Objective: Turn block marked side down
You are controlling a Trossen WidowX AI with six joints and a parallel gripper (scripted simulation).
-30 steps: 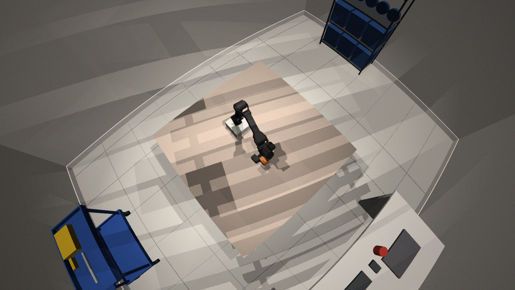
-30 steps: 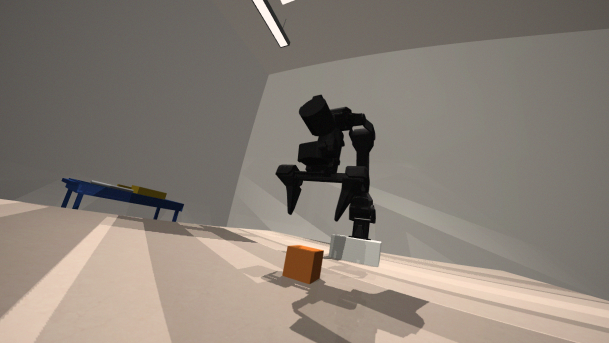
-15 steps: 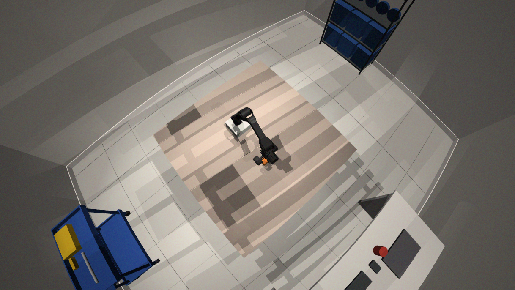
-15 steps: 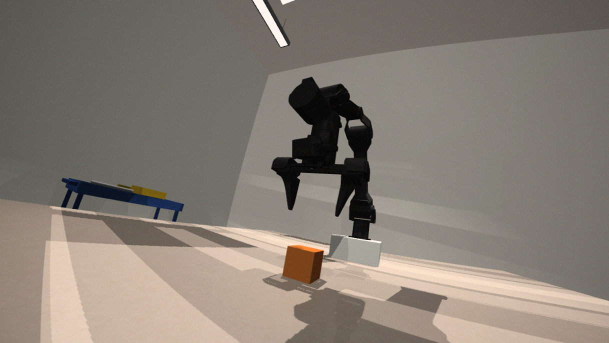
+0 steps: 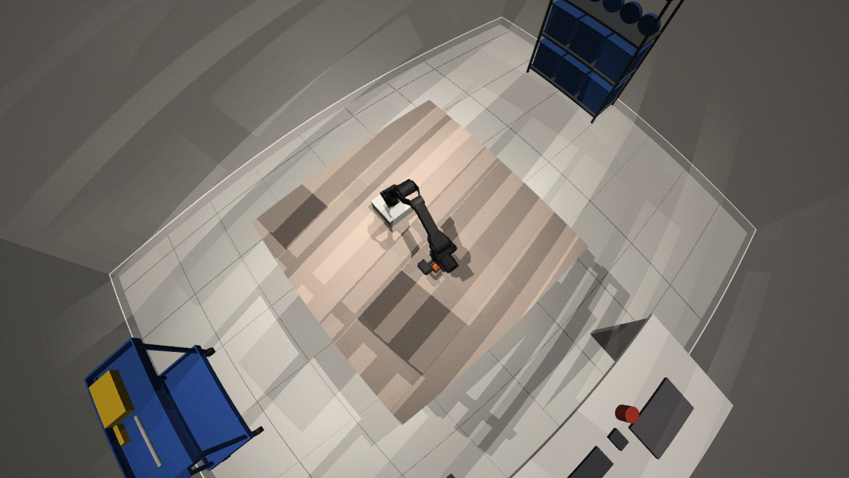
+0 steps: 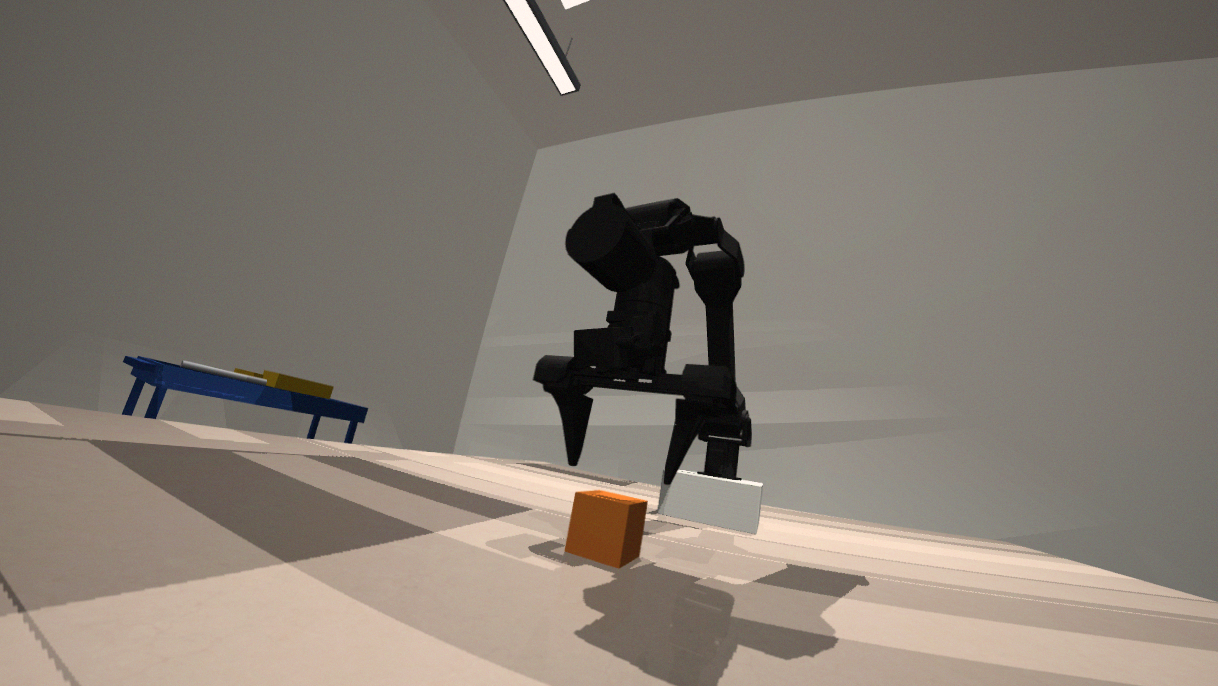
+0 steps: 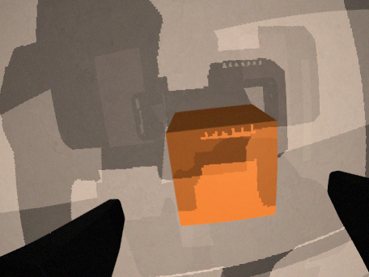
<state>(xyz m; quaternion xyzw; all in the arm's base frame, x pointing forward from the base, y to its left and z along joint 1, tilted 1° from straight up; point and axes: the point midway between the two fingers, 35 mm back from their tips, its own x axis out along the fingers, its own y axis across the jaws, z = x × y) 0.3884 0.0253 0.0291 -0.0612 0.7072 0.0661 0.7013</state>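
My gripper tip is 10 mm past the orange block and 40 mm above it.
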